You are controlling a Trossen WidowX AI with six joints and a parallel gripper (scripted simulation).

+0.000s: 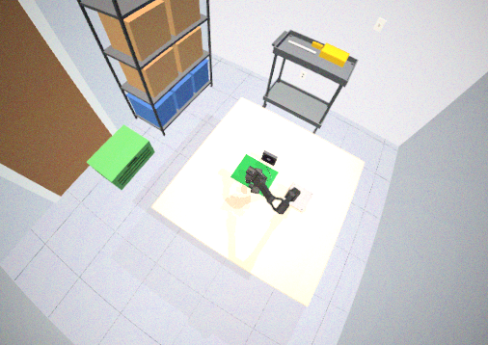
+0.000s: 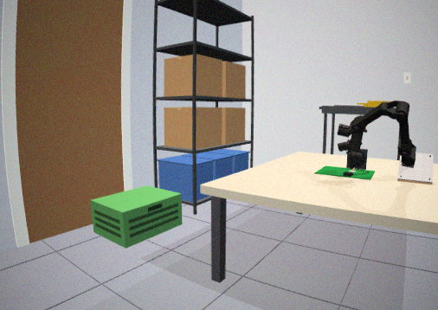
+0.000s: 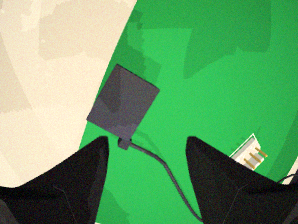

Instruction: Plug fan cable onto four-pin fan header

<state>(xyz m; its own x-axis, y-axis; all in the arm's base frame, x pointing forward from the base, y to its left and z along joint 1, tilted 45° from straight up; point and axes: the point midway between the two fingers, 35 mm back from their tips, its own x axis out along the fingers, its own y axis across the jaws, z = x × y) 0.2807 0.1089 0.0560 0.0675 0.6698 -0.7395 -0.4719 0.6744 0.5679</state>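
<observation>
My gripper tip is 30 mm above the dark grey fan plug, 20 mm to the right of it and 10 mm short of it. Round my gripper tip: black fan 240 mm to the right, 30 mm ahead, 10 mm above; then green board 80 mm to the right, 60 mm below, 50 mm ahead.
</observation>
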